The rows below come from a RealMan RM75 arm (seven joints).
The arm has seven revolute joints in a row. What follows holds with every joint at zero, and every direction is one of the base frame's. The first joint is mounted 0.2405 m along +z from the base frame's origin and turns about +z. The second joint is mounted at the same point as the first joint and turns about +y. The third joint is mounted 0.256 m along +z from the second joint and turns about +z. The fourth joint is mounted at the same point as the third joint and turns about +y. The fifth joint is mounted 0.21 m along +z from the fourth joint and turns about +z. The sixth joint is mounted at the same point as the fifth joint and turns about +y. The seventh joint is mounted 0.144 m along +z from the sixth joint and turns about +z. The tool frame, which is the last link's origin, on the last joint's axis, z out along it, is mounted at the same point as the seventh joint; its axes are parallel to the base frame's.
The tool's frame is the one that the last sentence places.
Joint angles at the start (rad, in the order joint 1, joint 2, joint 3, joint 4, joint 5, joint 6, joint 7):
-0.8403, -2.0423, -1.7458, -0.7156, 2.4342, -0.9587, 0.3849
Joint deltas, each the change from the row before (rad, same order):
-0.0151, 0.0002, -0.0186, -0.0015, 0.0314, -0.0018, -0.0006
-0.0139, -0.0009, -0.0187, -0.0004, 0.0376, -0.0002, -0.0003
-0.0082, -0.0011, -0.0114, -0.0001, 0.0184, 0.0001, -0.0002
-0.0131, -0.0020, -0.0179, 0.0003, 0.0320, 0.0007, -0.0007
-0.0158, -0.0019, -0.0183, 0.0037, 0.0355, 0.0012, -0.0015
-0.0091, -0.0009, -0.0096, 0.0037, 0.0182, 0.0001, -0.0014
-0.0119, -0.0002, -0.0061, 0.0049, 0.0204, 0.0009, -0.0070
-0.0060, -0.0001, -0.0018, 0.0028, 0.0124, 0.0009, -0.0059
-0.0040, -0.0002, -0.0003, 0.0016, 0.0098, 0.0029, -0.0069
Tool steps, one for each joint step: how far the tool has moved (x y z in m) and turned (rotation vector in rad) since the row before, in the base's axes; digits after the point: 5 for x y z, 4 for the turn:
0.00339, 0.00485, 0.00391, 0.0104, 0.0179, -0.0141
0.00224, 0.00447, 0.00374, 0.0107, 0.0232, -0.0139
0.00182, 0.00247, 0.00181, 0.0062, 0.0094, -0.0070
0.00260, 0.00385, 0.00288, 0.0101, 0.0174, -0.0111
0.00260, 0.00406, 0.00282, 0.0097, 0.0208, -0.0107
0.00130, 0.00198, 0.00127, 0.0041, 0.0106, -0.0040
0.00203, 0.00241, 0.00123, 0.0052, 0.0133, -0.0037
0.00078, 0.00119, 0.00060, 0.0032, 0.0086, -0.0010
0.00060, 0.00106, 0.00048, 0.0050, 0.0060, -0.0005

